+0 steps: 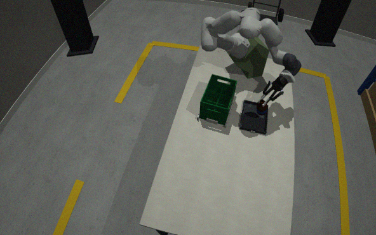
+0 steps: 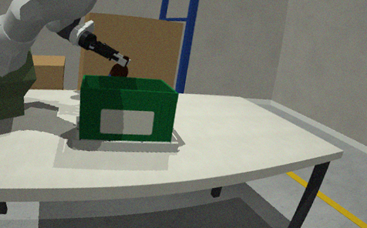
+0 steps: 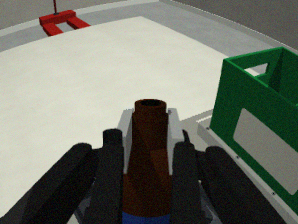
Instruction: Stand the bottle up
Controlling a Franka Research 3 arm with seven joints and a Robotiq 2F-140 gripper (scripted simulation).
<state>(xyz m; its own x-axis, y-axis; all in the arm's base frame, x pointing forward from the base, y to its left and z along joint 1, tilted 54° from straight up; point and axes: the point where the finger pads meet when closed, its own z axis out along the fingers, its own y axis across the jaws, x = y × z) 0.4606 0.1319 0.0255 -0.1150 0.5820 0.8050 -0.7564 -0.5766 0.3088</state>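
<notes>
Now: hand 6 cm above the brown bottle. From my hand the other things lie so: green crate 12 cm behind, 27 cm to the right, 12 cm below; dark grey tray 2 cm behind, 2 cm to the right, 19 cm below.
</notes>
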